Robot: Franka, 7 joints.
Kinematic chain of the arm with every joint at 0, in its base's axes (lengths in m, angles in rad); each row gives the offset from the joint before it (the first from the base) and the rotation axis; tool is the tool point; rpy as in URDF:
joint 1: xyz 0 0 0.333 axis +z
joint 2: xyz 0 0 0 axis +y
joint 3: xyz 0 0 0.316 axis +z
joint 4: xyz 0.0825 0 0 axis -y
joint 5: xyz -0.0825 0 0.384 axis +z
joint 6: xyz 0 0 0 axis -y
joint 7: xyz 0.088 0 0 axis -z
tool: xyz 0 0 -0.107 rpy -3.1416 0 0
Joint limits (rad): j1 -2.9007..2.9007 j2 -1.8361..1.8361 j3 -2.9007..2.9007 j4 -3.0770..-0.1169 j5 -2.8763..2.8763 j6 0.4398..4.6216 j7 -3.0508..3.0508
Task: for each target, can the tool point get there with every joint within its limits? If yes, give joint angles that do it. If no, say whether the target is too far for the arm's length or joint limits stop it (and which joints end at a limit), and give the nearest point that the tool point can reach.
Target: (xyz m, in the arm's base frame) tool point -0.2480 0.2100 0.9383
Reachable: yes | joints 1.1664 -0.1465 0.6601 -1.0425 -1.4034 4.2456 -1.0562
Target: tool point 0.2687 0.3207 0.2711
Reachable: yes | joints -1.3493 -0.5408 2.3230 -2.7335 0.3420 4.2716 1.8272
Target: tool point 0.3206 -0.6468 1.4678
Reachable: no: too far | nearest point 0.2045 -0.4126 1.0568 | short by 0.487 m
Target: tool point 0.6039 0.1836 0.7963
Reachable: yes | joints -2.1590 -1.2270 0.9601 -1.3366 -0.0612 3.4434 -0.5284
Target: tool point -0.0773 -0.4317 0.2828
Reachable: yes | joints 0.1334 0.0146 -1.7006 -2.5980 1.2535 3.0888 2.4973
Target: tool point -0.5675 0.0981 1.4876
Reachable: no: too far | nearest point -0.3773 0.0652 1.1007 | short by 0.432 m
